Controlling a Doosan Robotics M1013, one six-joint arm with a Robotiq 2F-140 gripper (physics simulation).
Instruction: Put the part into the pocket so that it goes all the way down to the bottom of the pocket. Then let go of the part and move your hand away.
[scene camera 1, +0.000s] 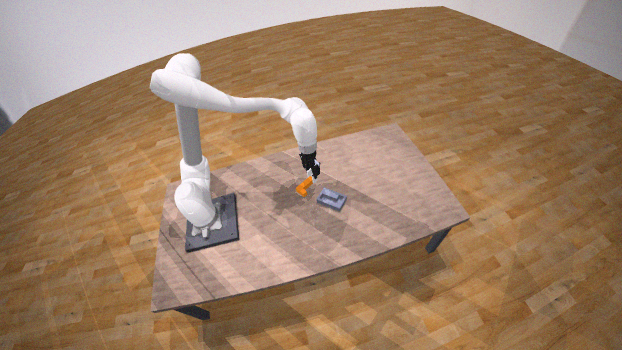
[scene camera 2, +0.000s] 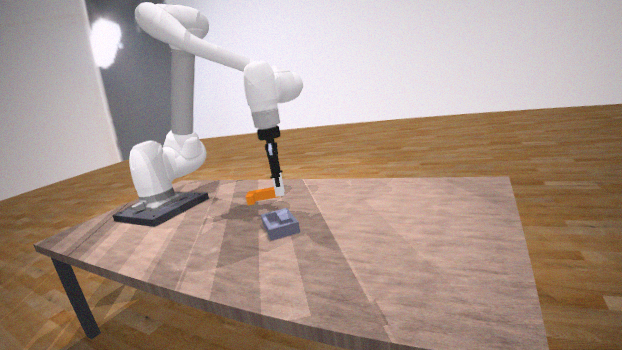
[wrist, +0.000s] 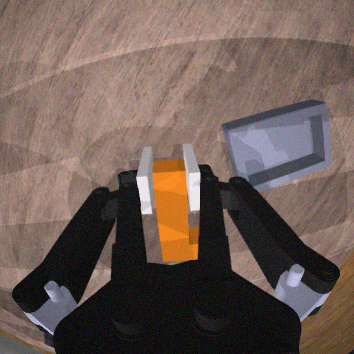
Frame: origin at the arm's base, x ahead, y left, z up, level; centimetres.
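Seen in the pictures: gripper, between the fingertips: (scene camera 1: 312, 179) (scene camera 2: 280, 194) (wrist: 168, 159); arm's base, origin of its link: (scene camera 1: 207, 219) (scene camera 2: 159, 202).
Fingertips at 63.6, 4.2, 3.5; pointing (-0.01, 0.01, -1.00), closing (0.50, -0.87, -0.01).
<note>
Offsets run from my fingertips to a thing's middle, as dx, dy, dz. Level surfaces: height alone.
The orange L-shaped part {-4.2, -4.1, +1.0} (scene camera 1: 303, 188) (scene camera 2: 260, 195) (wrist: 172, 215) is held above the table; its shadow lies apart below it in scene camera 2. My gripper (scene camera 1: 312, 177) (scene camera 2: 279, 190) (wrist: 168, 159) is shut on the part's long arm, with one white finger pad on each side. The short arm points away from the fingers, partly hidden by the gripper body in the wrist view. The blue-grey block with the L-shaped pocket {+6.6, -12.9, -4.7} (scene camera 1: 327, 204) (scene camera 2: 284, 231) (wrist: 327, 145) sits on the table beside the gripper, to its right in the wrist view. The part is outside the pocket and apart from the block.
The wooden table {dz -6.5} (scene camera 1: 380, 165) (scene camera 2: 425, 250) carries the arm's dark base plate (scene camera 1: 230, 220) (scene camera 2: 185, 204), left of the block in both scene views. The white arm reaches over the table from there. Striped shadows cross the table top.
</note>
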